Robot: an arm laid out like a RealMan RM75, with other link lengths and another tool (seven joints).
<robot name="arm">
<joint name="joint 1" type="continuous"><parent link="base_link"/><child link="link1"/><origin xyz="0 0 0.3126" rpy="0 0 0"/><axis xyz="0 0 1"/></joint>
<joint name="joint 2" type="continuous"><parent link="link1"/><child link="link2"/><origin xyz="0 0 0" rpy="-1.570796 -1.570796 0"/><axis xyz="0 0 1"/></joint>
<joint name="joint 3" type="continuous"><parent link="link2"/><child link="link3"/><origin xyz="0.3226 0 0" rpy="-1.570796 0 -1.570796"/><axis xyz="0 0 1"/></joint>
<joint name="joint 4" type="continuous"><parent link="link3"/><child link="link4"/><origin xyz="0 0 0" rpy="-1.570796 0 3.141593"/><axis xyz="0 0 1"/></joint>
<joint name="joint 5" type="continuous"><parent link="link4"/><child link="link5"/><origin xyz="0 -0.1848 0" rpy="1.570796 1.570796 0"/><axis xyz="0 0 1"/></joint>
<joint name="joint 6" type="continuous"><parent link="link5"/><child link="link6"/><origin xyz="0 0 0" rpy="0 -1.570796 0"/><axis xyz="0 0 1"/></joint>
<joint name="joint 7" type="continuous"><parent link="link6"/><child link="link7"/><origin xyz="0.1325 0 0" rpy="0 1.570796 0"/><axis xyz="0 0 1"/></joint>
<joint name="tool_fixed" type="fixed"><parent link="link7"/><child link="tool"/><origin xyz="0.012 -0.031 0.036" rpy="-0.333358 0 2.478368"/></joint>
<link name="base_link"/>
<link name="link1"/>
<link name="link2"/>
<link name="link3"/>
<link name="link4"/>
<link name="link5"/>
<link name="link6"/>
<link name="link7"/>
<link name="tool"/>
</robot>
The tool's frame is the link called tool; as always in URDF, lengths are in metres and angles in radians. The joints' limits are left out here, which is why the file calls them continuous.
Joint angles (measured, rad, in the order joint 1, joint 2, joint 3, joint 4, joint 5, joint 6, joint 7), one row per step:
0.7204 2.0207 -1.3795 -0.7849 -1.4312 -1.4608 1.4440
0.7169 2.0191 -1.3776 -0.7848 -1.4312 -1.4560 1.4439
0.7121 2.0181 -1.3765 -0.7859 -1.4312 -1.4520 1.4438
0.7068 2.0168 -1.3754 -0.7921 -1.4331 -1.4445 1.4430
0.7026 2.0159 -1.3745 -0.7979 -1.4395 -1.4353 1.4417
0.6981 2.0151 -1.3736 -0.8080 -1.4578 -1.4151 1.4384
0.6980 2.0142 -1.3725 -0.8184 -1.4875 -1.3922 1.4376
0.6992 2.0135 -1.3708 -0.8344 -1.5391 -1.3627 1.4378
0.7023 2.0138 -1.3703 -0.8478 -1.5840 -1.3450 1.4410
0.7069 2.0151 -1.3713 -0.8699 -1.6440 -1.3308 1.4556
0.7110 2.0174 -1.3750 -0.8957 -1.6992 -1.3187 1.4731
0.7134 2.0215 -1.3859 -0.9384 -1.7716 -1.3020 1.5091
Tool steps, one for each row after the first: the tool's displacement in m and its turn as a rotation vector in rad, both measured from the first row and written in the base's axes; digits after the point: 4 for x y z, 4 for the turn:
0.0018 0.0010 0.0009 0.0063 -0.0009 -0.0070
0.0038 0.0015 0.0015 0.0115 -0.0015 -0.0134
0.0053 0.0023 0.0025 0.0224 -0.0040 -0.0168
0.0070 0.0033 0.0028 0.0340 -0.0112 -0.0189
0.0097 0.0055 0.0022 0.0571 -0.0311 -0.0196
0.0122 0.0086 0.0005 0.0813 -0.0621 -0.0167
0.0159 0.0126 -0.0026 0.1135 -0.1137 -0.0072
0.0182 0.0150 -0.0055 0.1331 -0.1567 0.0049
0.0200 0.0169 -0.0092 0.1486 -0.2115 0.0217
0.0206 0.0183 -0.0125 0.1630 -0.2608 0.0395
0.0206 0.0197 -0.0167 0.1813 -0.3246 0.0575

